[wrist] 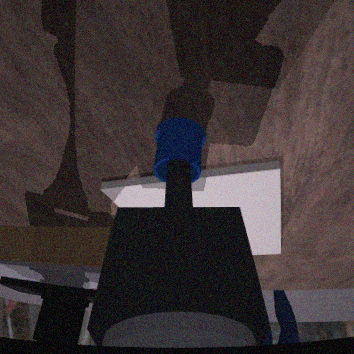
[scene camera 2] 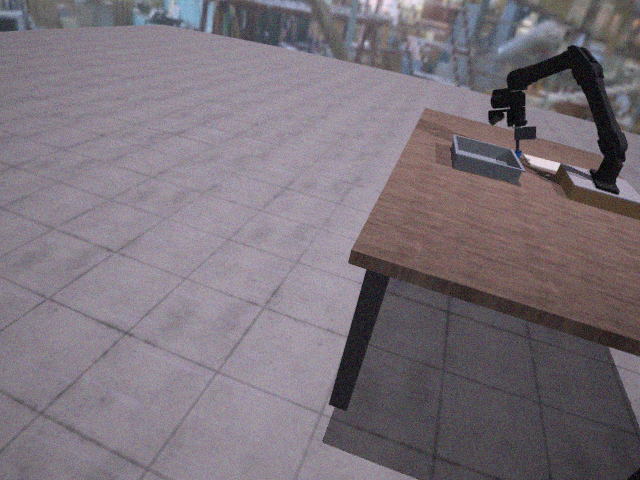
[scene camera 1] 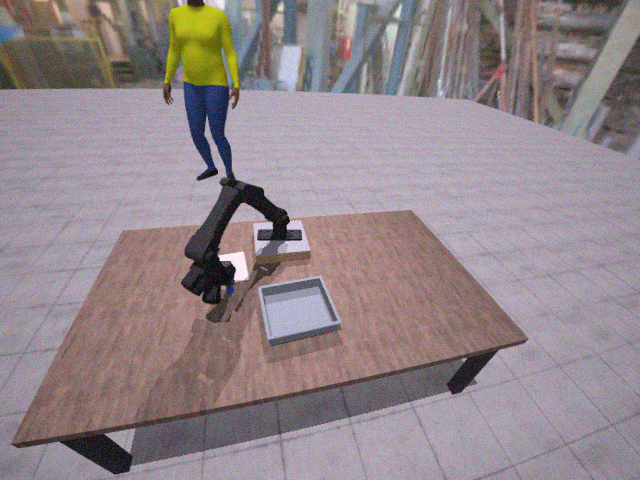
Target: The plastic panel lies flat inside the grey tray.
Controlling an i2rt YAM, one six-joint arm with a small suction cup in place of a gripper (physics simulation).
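Frame: origin at the arm's base, x back, y right, z up, level; centimetres.
Where they show: end effector, tool point: (wrist: 178, 135) (scene camera 1: 231, 290); arm's base, origin of the base link: (wrist: 67, 289) (scene camera 2: 603, 182) (scene camera 1: 279, 235).
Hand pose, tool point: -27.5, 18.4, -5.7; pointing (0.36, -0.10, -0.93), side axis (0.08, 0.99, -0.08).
Observation:
Each offset is from my tool point to the top centre of the thing, as dx, dy, dz.
The flat white plastic panel @(+11.7, +2.1, +1.2) (scene camera 1: 238, 266) (scene camera 2: 540, 163) (wrist: 245, 200) lies on the wooden table in front of the arm's base, outside the tray. The arm and the cup's mount hide part of it. My gripper, a blue suction cup (scene camera 1: 230, 289) (scene camera 2: 518, 153) (wrist: 180, 142), is open and holds nothing. It points down past the panel's edge on the side away from the base, apart from the panel and a little above the table. The grey tray @(-12.1, -25.2, +5.6) (scene camera 1: 305, 333) (scene camera 2: 483, 167) stands beside them, with bare floor inside in scene camera 1; it does not show in the wrist view.
The arm's base stands on a block (scene camera 1: 281, 256) (scene camera 2: 594, 201) (wrist: 50, 245) with a white top and yellowish sides, behind the tray and panel. The tray's raised walls stand between its inside and the cup. A person (scene camera 1: 201, 46) in a yellow top stands beyond the table.

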